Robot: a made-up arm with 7 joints.
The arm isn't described. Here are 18 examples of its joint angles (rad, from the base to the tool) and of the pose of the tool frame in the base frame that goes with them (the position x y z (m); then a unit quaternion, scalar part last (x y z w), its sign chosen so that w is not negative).
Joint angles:
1: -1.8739 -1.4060 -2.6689 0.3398 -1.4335 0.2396 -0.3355
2: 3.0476 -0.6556 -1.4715 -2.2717 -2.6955 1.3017 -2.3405
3: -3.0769 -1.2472 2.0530 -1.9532 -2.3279 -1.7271 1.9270
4: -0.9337 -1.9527 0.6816 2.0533 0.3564 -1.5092 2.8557
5: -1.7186 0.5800 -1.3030 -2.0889 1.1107 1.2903 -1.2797
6: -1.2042 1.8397 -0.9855 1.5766 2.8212 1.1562 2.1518
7: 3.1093 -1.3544 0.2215 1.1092 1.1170 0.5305 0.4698
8: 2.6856 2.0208 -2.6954 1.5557 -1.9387 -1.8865 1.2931
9: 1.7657 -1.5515 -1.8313 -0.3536 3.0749 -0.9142 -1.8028
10: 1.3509 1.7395 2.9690 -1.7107 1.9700 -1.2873 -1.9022
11: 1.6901 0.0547 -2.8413 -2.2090 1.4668 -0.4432 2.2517
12: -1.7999 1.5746 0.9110 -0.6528 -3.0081 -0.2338 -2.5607
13: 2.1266 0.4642 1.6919 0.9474 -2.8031 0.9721 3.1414
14: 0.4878 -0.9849 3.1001 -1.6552 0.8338 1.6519 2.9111
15: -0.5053 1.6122 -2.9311 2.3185 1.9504 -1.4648 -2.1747
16: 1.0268 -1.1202 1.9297 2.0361 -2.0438 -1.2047 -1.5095
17: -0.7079 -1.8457 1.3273 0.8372 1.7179 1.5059 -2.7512
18: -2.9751 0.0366 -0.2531 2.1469 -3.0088 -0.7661 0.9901
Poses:
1: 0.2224 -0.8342 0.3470 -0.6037 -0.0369 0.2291 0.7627
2: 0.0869 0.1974 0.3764 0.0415 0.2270 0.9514 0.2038
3: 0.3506 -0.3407 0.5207 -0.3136 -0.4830 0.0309 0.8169
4: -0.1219 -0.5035 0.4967 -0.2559 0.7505 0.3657 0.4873
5: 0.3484 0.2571 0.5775 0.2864 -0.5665 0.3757 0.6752
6: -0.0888 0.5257 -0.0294 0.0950 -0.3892 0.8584 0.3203
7: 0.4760 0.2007 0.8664 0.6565 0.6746 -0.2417 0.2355
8: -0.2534 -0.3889 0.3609 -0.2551 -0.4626 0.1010 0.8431
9: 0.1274 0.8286 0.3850 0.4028 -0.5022 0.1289 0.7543
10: -0.0010 -0.3579 -0.0823 -0.4303 0.2291 -0.4702 0.7357
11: -0.2131 -0.3122 0.4755 0.0844 0.4376 0.6191 0.6466
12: -0.3576 0.7423 0.5260 0.7761 0.1824 0.1896 0.5731
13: -0.4061 -0.1436 1.0266 0.3975 0.8432 0.3567 0.0606
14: -0.1535 0.2264 0.8843 0.7765 -0.2462 0.2763 0.5100
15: 0.1842 -0.0170 0.5815 -0.4887 0.5293 0.5770 0.3849
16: -0.3473 0.1043 0.2268 -0.1036 -0.0286 0.9278 0.3574
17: -0.2730 -0.5893 0.0825 0.0345 -0.1067 -0.5799 0.8069
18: -0.3004 0.0113 0.4364 -0.0667 0.0833 -0.8310 0.5459
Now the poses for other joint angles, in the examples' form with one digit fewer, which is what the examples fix.
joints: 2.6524 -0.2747 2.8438 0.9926 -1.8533 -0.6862 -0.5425
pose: 0.475 0.278 0.855 -0.154 -0.698 0.229 0.660
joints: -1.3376 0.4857 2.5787 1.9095 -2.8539 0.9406 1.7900
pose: 0.226 -0.179 0.868 -0.930 0.057 0.309 0.190
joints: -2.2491 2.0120 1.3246 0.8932 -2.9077 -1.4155 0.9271
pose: 0.016 0.573 0.108 -0.811 -0.052 0.583 0.018
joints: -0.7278 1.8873 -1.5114 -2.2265 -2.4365 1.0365 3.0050
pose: 0.255 -0.116 0.423 -0.813 0.483 -0.113 0.306
